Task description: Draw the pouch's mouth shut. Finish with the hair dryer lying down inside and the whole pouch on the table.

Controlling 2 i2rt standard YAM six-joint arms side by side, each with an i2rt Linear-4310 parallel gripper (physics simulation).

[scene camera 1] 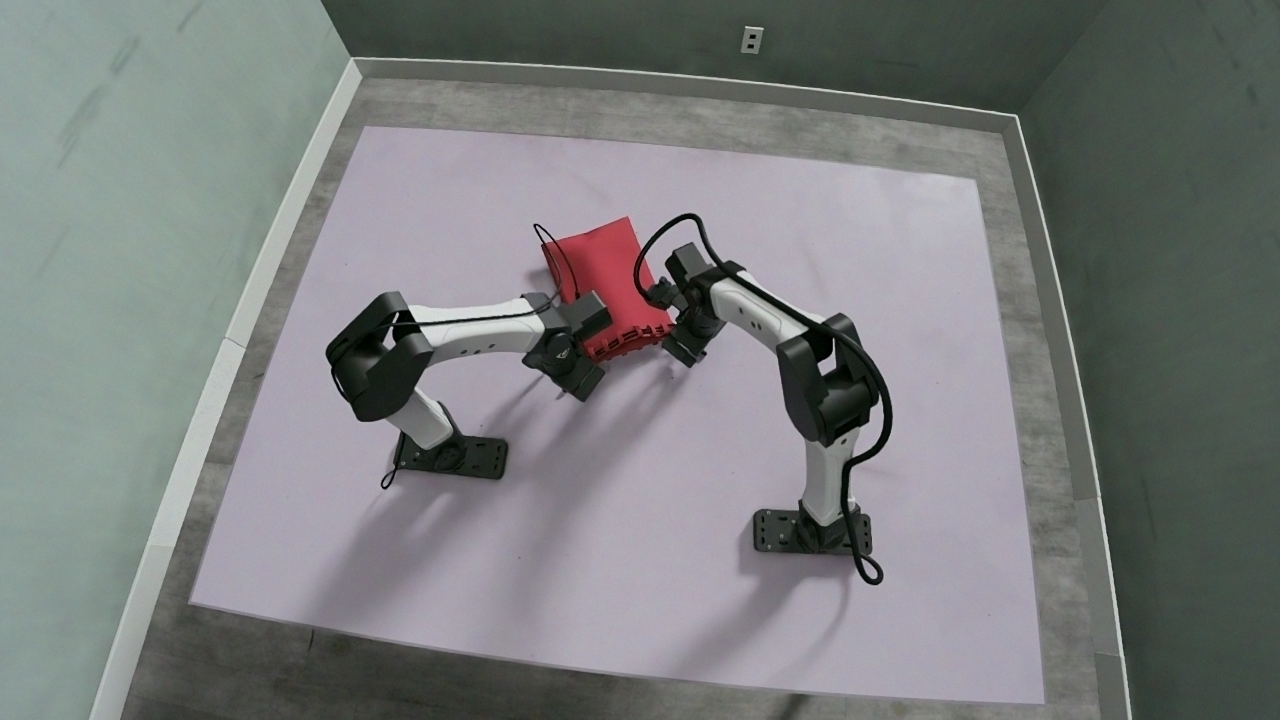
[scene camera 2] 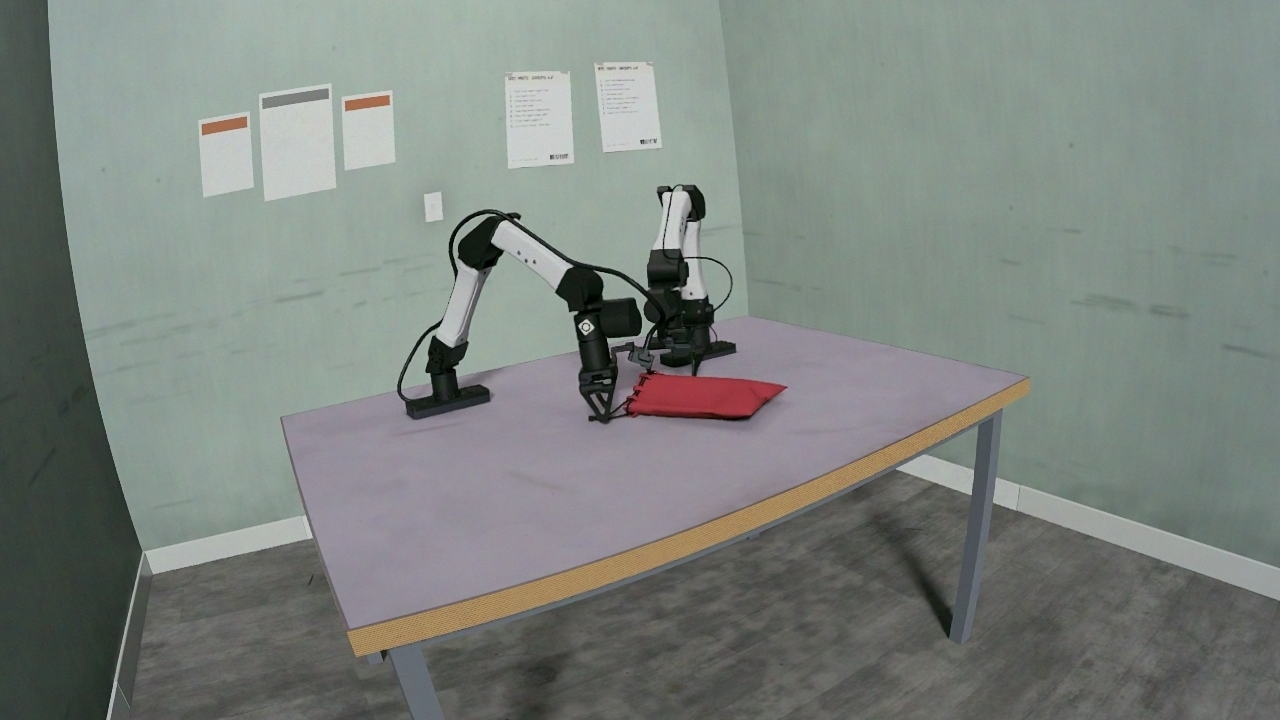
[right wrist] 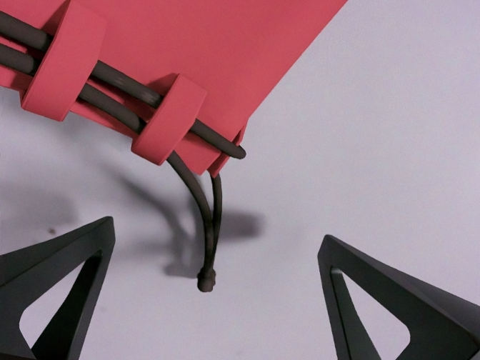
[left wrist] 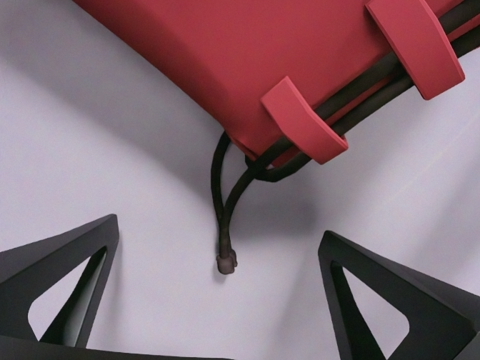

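Note:
The red pouch (scene camera 1: 608,268) (scene camera 2: 707,396) (left wrist: 200,50) (right wrist: 225,40) lies on the table, its mouth edge towards the arm bases. Two dark cords run through loops along that edge. One knotted cord end (left wrist: 226,262) sticks out at the left corner, between the fingers of my left gripper (left wrist: 222,234), which is open. The other knotted cord end (right wrist: 206,281) sticks out at the right corner, between the fingers of my right gripper (right wrist: 220,237) (scene camera 2: 601,417), which is open and low by the table. Neither gripper grips a cord. The hair dryer does not show.
The lilac table (scene camera 1: 572,555) (scene camera 2: 501,501) carries both arm bases, the left one (scene camera 1: 452,454) and the right one (scene camera 1: 811,531). Black cables loop beside both forearms, over or near the pouch in scene camera 1. The two wrists are close together across the pouch's mouth.

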